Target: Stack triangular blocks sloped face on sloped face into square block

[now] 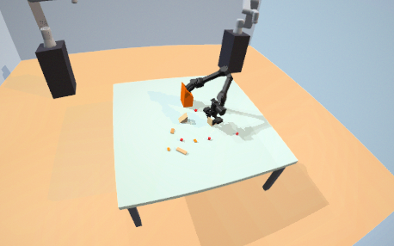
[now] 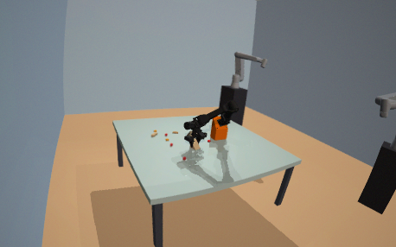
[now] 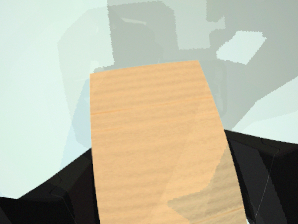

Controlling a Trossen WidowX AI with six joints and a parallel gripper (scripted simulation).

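Now: the tan triangular block 10 mm to the right of my gripper tip and 10 mm above it. From my gripper tip the other things lie so: flat wooden bar: 340 mm to the right, 190 mm ahead.
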